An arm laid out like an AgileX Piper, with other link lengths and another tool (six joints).
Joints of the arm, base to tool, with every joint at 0 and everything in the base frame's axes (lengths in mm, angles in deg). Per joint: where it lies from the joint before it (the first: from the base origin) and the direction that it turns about. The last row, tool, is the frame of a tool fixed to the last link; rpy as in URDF.
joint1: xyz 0 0 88.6 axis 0 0 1
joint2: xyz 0 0 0 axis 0 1 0
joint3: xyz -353 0 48.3 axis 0 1 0
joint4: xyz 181 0 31.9 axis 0.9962 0 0.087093
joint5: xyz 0 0 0 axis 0 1 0
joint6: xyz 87.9 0 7.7 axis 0.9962 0 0.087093
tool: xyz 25.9 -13 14.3 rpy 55.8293 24.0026 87.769
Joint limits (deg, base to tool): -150..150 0..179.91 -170..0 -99.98..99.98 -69.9..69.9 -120..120
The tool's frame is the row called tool.
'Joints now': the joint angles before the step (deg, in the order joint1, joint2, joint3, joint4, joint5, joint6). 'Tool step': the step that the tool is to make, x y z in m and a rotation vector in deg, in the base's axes. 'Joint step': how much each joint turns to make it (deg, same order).
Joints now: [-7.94, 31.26, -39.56, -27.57, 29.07, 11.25]
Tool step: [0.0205, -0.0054, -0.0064, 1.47, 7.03, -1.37]
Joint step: [0.04, 4.83, 0.01, -0.17, 2.75, 0.44]
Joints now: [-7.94, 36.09, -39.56, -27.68, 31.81, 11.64]
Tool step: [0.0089, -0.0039, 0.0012, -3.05, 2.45, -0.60]
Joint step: [0.04, 2.09, 0.01, -3.77, 0.02, 0.42]
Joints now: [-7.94, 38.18, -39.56, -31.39, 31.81, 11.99]
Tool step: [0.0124, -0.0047, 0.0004, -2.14, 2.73, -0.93]
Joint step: [0.06, 2.87, 0.01, -4.02, 0.03, 1.71]
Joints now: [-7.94, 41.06, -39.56, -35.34, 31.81, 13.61]
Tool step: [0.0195, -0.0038, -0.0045, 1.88, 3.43, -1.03]
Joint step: [0.00, 4.37, 0.00, -0.70, 0.03, 2.42]
